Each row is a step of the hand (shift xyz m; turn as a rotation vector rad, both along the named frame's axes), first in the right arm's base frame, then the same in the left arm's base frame.
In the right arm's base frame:
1: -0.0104 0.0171 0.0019 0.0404 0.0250 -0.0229
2: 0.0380 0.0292 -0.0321 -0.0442 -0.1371 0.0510
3: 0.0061 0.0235 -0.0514 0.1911 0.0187 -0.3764
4: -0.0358 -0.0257 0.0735 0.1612 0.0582 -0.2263
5: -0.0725 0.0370 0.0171 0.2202 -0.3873 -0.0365
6: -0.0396 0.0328 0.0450 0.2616 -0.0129 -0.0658
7: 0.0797 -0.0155 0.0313 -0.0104 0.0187 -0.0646
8: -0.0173 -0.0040 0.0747 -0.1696 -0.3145 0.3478
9: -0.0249 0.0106 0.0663 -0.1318 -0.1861 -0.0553
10: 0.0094 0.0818 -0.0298 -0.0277 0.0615 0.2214
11: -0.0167 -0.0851 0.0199 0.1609 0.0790 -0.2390
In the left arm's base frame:
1: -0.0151 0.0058 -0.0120 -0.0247 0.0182 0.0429
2: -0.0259 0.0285 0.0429 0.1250 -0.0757 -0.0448
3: -0.0103 0.0527 0.0186 0.0464 0.3046 0.2891
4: 0.0117 -0.0663 -0.0531 -0.0245 0.1851 0.2138
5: -0.0276 0.0133 -0.0773 0.3420 -0.1342 0.2546
6: -0.0362 -0.0220 -0.0536 -0.0141 -0.0090 0.2695
7: -0.0063 -0.0535 0.0683 0.0003 0.0677 0.0071
8: -0.0123 -0.0657 -0.0377 0.2392 -0.3695 -0.2343
9: -0.0229 -0.0518 -0.0438 0.2131 0.0303 -0.0933
10: -0.0719 0.0489 0.0104 -0.1103 -0.1795 -0.0957
11: 0.0788 -0.0388 -0.0142 -0.0410 0.2029 0.2154

